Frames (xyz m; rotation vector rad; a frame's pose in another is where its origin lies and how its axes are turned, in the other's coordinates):
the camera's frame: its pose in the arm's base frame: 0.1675 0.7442 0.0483 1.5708 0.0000 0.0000
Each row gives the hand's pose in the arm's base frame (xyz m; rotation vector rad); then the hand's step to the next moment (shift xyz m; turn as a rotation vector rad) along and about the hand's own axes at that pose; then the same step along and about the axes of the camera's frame.
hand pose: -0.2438 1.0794 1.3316 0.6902 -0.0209 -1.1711
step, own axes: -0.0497 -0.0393 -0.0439 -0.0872 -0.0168 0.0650
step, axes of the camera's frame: -0.0376 -0.0384 -0.0552 -0.0735 0.0721 -0.0389
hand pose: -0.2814 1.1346 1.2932 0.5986 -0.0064 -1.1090
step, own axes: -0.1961 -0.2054 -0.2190 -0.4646 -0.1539 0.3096
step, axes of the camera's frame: -0.1978 -0.2222 -0.2002 -0.4348 0.3236 -0.2040
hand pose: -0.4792 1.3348 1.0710 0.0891 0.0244 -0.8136
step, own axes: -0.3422 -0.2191 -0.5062 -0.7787 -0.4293 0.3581
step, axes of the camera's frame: -0.3879 -0.5003 -0.1432 -0.8513 0.3702 -0.2391
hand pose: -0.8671 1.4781 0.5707 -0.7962 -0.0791 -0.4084
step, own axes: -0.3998 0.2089 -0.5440 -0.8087 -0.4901 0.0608
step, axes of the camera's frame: -0.3322 -0.6112 0.1242 -0.9270 0.1964 -0.0002
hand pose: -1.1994 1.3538 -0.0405 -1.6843 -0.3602 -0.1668
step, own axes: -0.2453 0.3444 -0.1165 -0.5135 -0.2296 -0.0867
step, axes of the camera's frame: -0.1054 -0.3828 0.1864 -0.5496 0.0668 0.1321
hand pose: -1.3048 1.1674 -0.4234 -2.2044 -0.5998 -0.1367
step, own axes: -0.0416 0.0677 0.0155 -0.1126 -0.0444 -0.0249
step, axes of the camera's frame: -0.0068 -0.0696 0.0407 -0.1172 0.0143 0.0366
